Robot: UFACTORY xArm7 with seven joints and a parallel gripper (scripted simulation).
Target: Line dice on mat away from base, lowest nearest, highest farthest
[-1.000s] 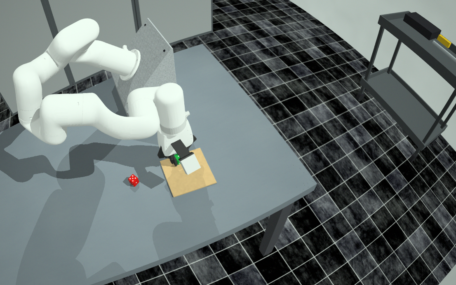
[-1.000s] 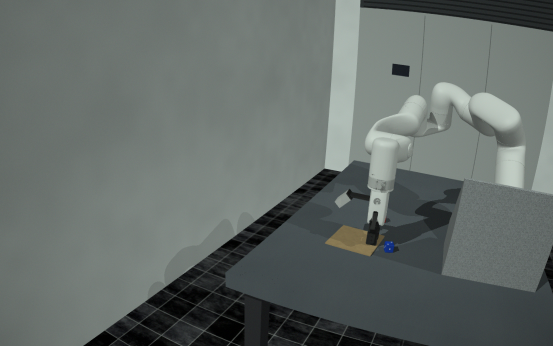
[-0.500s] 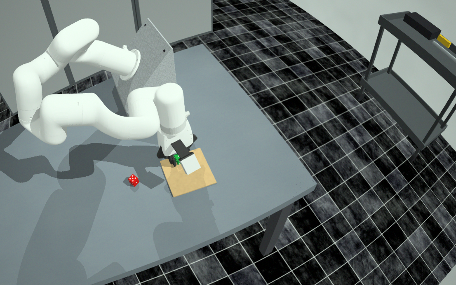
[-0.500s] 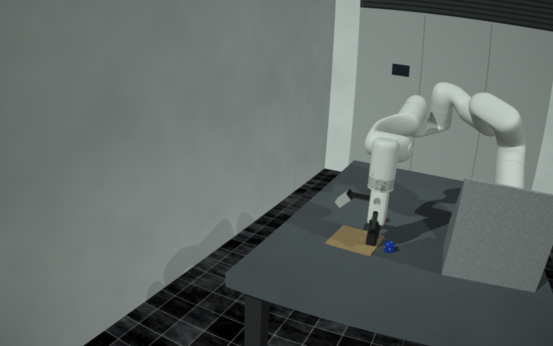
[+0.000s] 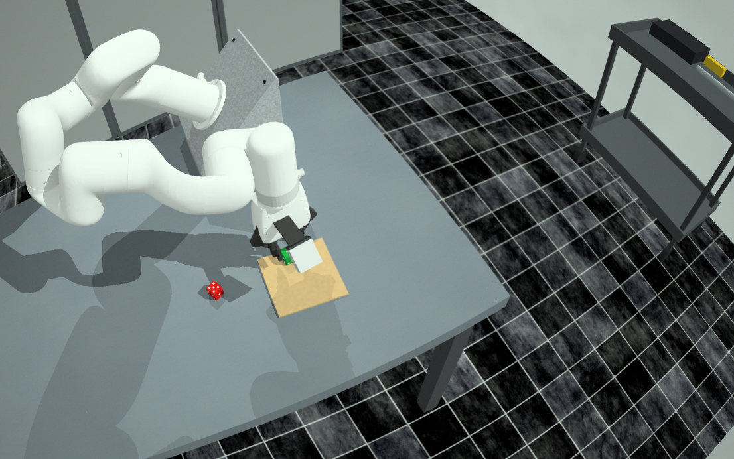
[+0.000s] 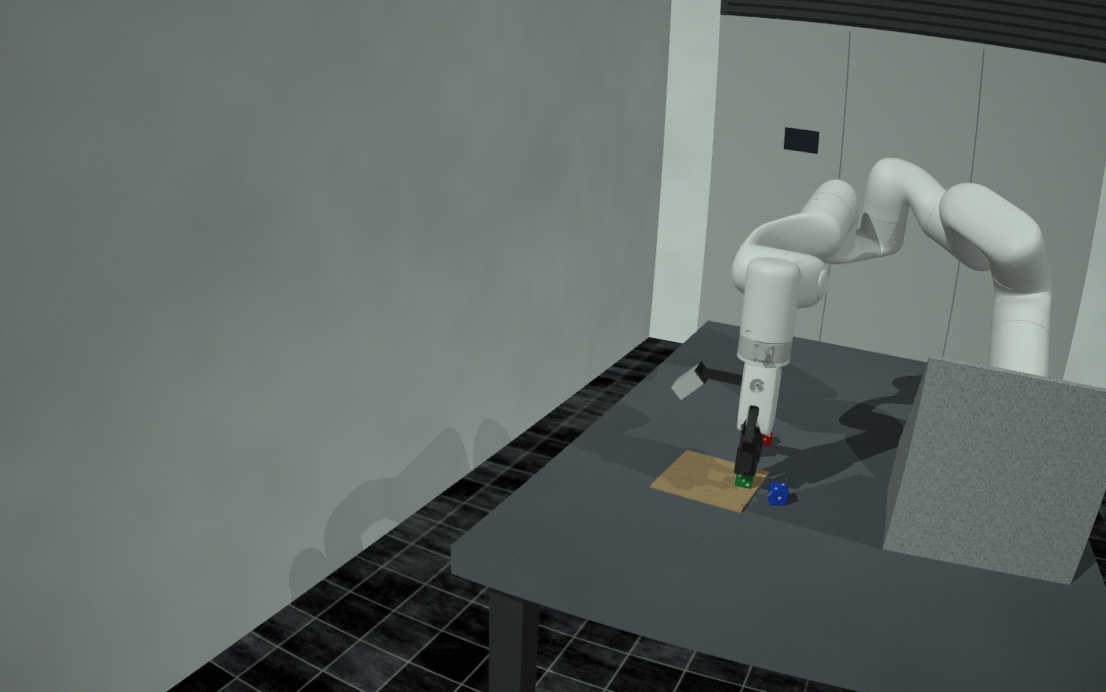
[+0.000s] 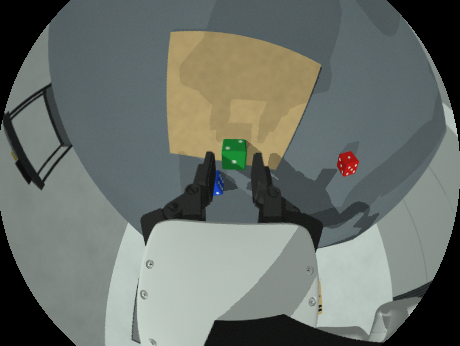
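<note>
Right now my hand is 30 mm above the green die. From my hand the other things lie so: red die: 30 mm ahead, 170 mm to the right, 40 mm below; then tan mat: 50 mm ahead, 10 mm to the left, 50 mm below; then blue die: 60 mm behind, 20 mm to the left, 40 mm below.
</note>
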